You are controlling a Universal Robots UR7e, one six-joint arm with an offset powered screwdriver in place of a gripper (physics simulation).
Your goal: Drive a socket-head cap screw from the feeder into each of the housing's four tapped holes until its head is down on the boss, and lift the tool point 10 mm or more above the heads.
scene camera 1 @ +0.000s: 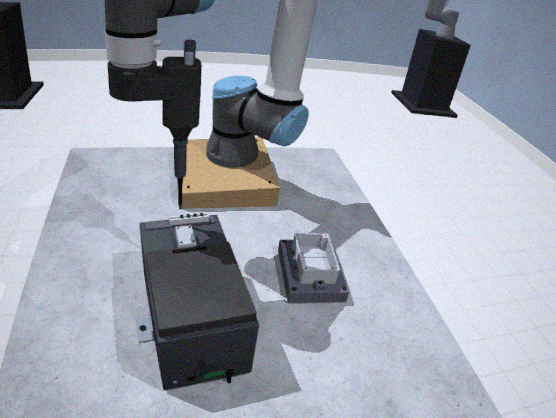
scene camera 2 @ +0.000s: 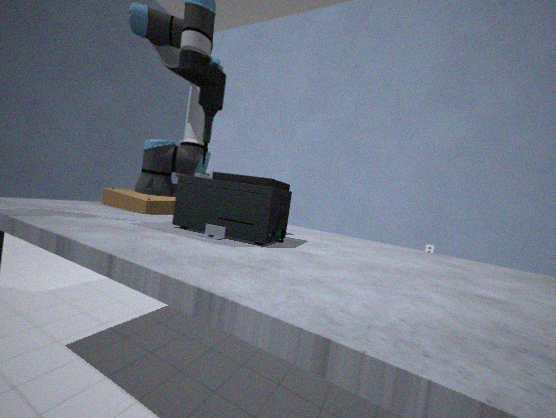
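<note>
My screwdriver (scene camera 1: 180, 205) (scene camera 2: 204, 159) points straight down, its thin dark tip above the back end of the feeder, apart from it. Whether a screw sits on the tip is too small to tell. The feeder (scene camera 1: 200, 287) (scene camera 2: 225, 205) is a large black box with a raised lid. Several small dark screw heads stand in a row on a pale rail (scene camera 1: 175, 220) at its back end, beside a small light block (scene camera 1: 185, 236). The housing (scene camera 1: 318, 276) is a light grey open box, upright in a dark fixture (scene camera 1: 320, 297); it does not show in scene camera 2. Its holes are too small to judge.
The arm's base stands on a wooden block (scene camera 1: 230, 199) (scene camera 2: 160, 206) behind the feeder. A small metal tab (scene camera 1: 144, 335) (scene camera 2: 215, 230) sticks out at the feeder's side. All stand on a grey tabletop (scene camera 1: 400, 370) (scene camera 2: 400, 310). Dark pedestals (scene camera 1: 432, 72) (scene camera 1: 11, 55) stand farther back.
</note>
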